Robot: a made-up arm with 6 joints. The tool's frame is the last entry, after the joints.
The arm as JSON. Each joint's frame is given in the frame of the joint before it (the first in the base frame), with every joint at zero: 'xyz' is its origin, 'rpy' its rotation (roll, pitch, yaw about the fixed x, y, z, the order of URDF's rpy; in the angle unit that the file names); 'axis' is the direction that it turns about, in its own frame. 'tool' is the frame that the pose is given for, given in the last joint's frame.
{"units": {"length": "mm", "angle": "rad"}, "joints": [
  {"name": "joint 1", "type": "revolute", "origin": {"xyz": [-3.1, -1.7, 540.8], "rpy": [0.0, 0.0, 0.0]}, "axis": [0.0, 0.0, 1.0]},
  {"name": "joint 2", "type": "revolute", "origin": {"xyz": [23.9, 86.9, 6.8], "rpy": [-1.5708, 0.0, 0.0]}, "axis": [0.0, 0.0, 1.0]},
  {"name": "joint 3", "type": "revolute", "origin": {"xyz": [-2.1, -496.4, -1.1], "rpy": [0.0, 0.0, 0.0]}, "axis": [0.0, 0.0, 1.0]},
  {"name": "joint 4", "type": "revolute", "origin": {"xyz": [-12.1, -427.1, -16.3], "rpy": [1.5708, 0.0, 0.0]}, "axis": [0.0, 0.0, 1.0]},
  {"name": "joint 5", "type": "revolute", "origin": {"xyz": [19.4, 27.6, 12.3], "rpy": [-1.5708, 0.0, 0.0]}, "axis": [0.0, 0.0, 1.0]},
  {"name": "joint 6", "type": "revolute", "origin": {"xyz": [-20.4, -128.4, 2.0], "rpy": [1.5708, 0.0, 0.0]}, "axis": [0.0, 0.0, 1.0]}
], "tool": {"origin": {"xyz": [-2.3, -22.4, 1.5], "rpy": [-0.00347, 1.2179, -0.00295]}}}
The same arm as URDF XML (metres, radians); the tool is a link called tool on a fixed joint. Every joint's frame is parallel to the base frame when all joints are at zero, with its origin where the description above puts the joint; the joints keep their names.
<robot name="arm">
<joint name="joint 1" type="continuous"><parent link="base"/><child link="link1"/><origin xyz="-0.0031 -0.0017 0.5408"/><axis xyz="0 0 1"/></joint>
<joint name="joint 2" type="continuous"><parent link="link1"/><child link="link2"/><origin xyz="0.0239 0.0869 0.0068"/><axis xyz="0 1 0"/></joint>
<joint name="joint 3" type="continuous"><parent link="link2"/><child link="link3"/><origin xyz="-0.0021 -0.0011 0.4964"/><axis xyz="0 1 0"/></joint>
<joint name="joint 4" type="continuous"><parent link="link3"/><child link="link4"/><origin xyz="-0.0121 -0.0163 0.4271"/><axis xyz="0 0 1"/></joint>
<joint name="joint 5" type="continuous"><parent link="link4"/><child link="link5"/><origin xyz="0.0194 0.0276 0.0123"/><axis xyz="0 1 0"/></joint>
<joint name="joint 6" type="continuous"><parent link="link5"/><child link="link6"/><origin xyz="-0.0204 0.0020 0.1284"/><axis xyz="0 0 1"/></joint>
<joint name="tool_fixed" type="fixed"><parent link="link6"/><child link="tool"/><origin xyz="-0.0023 -0.0224 0.0015" rpy="-0.0035 1.2179 -0.0029"/></joint>
<link name="base"/>
<link name="link1"/>
<link name="link2"/>
<link name="link3"/>
<link name="link4"/>
<link name="link5"/>
<link name="link6"/>
<link name="tool"/>
</robot>

